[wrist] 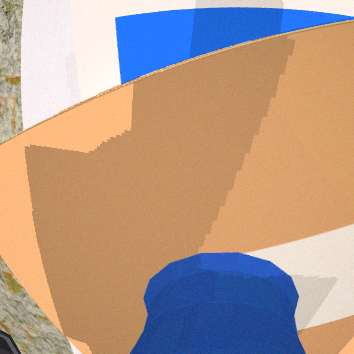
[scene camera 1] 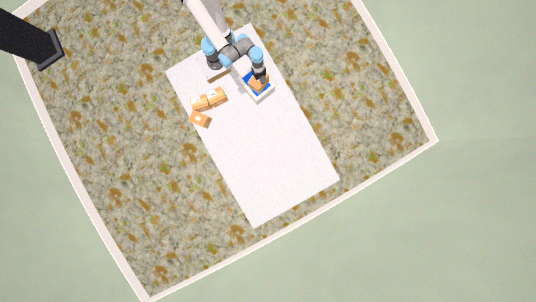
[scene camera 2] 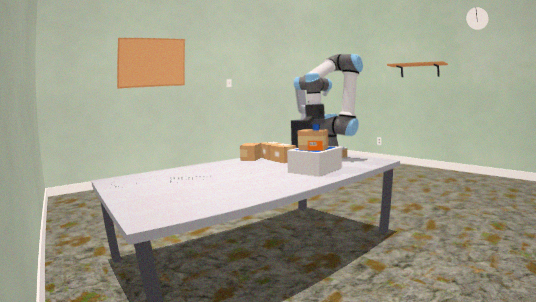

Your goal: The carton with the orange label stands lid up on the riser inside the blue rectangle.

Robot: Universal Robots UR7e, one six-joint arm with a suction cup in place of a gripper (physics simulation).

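Frame: origin at the arm's base, x ahead, y left, z up, level; centimetres.
Where they show: hand, its tool point: (wrist: 219, 273) (scene camera 2: 316, 132); arm's base, origin of its link: (scene camera 1: 215, 62).
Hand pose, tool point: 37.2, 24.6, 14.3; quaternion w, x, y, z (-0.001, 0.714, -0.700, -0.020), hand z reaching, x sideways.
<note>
Things, the pixels of their top centre, and the offset from my tool point, as dx, dy, dz. Level surfaces: height alone.
- carton with the orange label, centre of its top: (wrist: 294, 299) (scene camera 2: 313, 129) (scene camera 1: 258, 78) +0.9, -1.5, +1.4
- white riser, centre of its top: (wrist: 263, 194) (scene camera 2: 315, 148) (scene camera 1: 256, 81) -2.1, -2.6, -9.0
- blue rectangle, centre of its top: (wrist: 263, 194) (scene camera 1: 256, 81) -2.1, -2.6, -9.0
- white table, height of its surface: dz -21.0
The carton with the orange label (scene camera 1: 256, 85) (scene camera 2: 305, 137) (wrist: 100, 225) is lid up and looks level at the top of the white riser (scene camera 1: 258, 101) (scene camera 2: 300, 162) (wrist: 95, 50). Its orange label faces scene camera 2. The blue rectangle (scene camera 1: 247, 78) (wrist: 155, 45) shows on two sides of the carton in scene camera 1, and the carton looks turned against it. No clear gap shows under the carton in scene camera 2; its underside is hidden. My gripper (scene camera 2: 316, 127) (wrist: 222, 280), a blue suction cup, is on the carton's lid and shut on it.
Three other cartons (scene camera 1: 199, 102) (scene camera 1: 216, 96) (scene camera 1: 200, 119) stand near the table's side edge, apart from the riser. A low brown object (scene camera 1: 219, 75) (scene camera 2: 344, 152) lies near the arm's base. The white table (scene camera 1: 270, 150) (scene camera 2: 200, 200) carries them all.
</note>
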